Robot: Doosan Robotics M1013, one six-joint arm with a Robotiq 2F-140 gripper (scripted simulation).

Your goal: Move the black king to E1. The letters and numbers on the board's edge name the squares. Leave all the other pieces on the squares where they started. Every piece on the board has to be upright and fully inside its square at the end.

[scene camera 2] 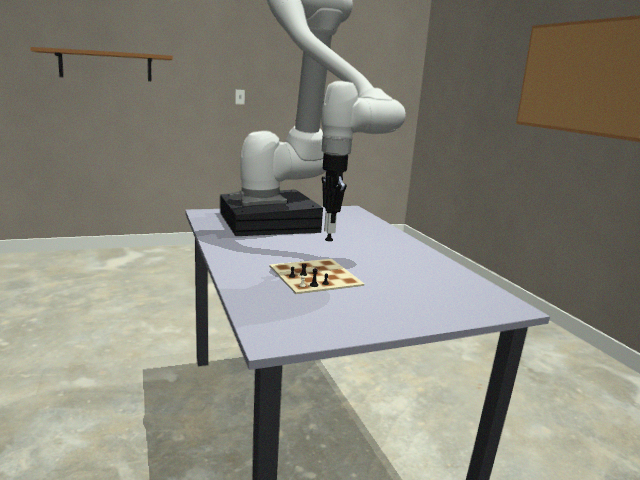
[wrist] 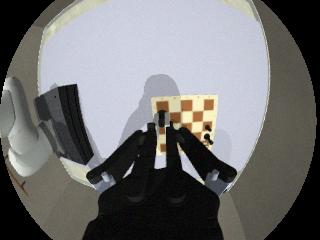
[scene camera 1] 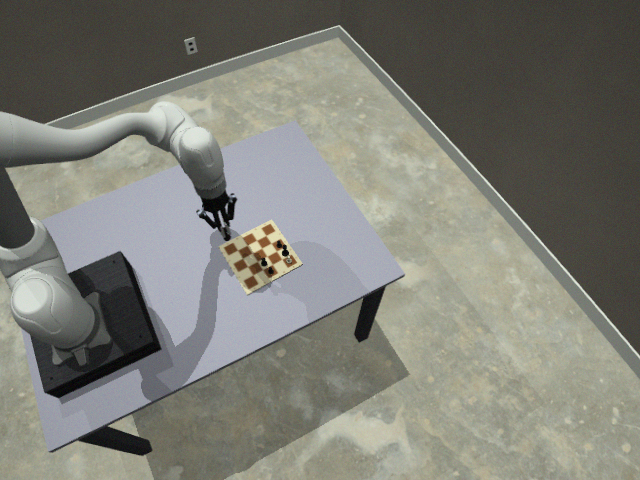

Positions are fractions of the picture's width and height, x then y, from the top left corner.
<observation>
A chessboard shows in scene camera 2 (0.53,0.58), in the wrist view (0.61,0.47) and in scene camera 1 (0.38,0.53).
</observation>
